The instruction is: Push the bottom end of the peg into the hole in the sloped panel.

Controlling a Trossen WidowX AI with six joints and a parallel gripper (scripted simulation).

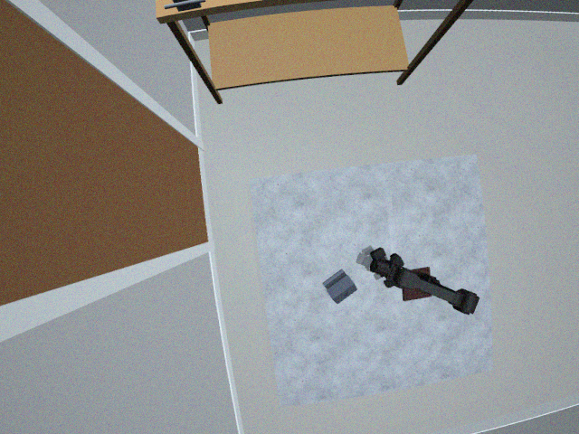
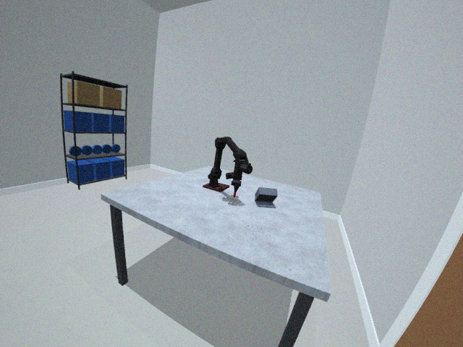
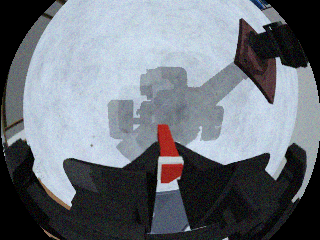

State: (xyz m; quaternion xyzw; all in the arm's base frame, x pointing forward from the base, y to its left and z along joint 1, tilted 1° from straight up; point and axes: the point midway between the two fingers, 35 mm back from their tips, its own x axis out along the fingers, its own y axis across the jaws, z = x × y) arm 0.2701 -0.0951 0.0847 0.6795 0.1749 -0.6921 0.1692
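Right now the grey sloped panel is 170 mm ahead of my gripper tip and 140 mm to the left of it. Also, from my gripper tip: red peg (20 mm above).
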